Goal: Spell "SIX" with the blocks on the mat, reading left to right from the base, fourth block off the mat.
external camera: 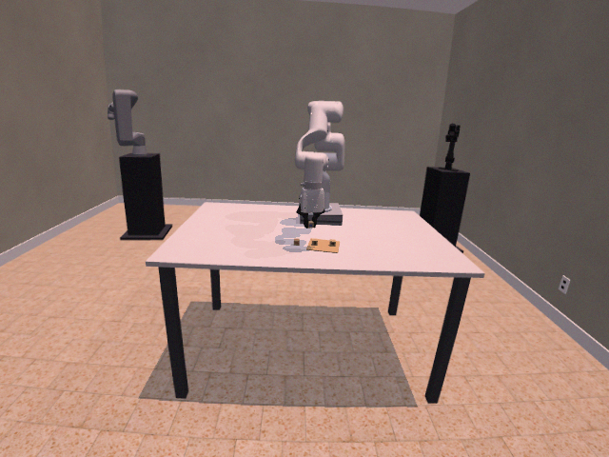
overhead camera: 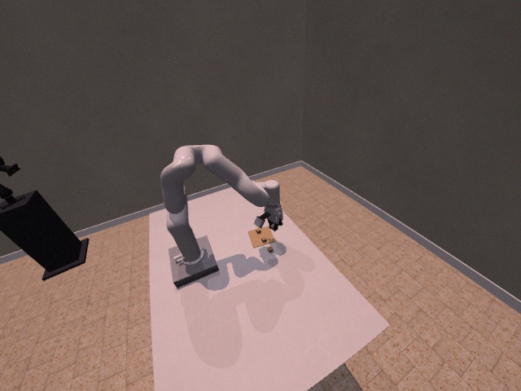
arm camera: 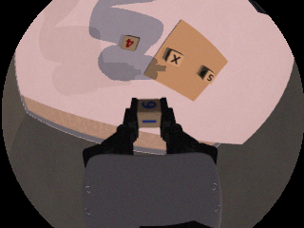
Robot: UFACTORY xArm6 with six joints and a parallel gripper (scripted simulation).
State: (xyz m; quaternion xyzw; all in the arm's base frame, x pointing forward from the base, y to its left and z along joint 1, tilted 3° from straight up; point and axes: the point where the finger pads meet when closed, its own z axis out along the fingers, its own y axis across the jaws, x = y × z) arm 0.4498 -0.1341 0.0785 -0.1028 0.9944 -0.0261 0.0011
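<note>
Right now the tan mat is 40 mm behind my hand, 80 mm to the left of it and 120 mm below it.
</note>
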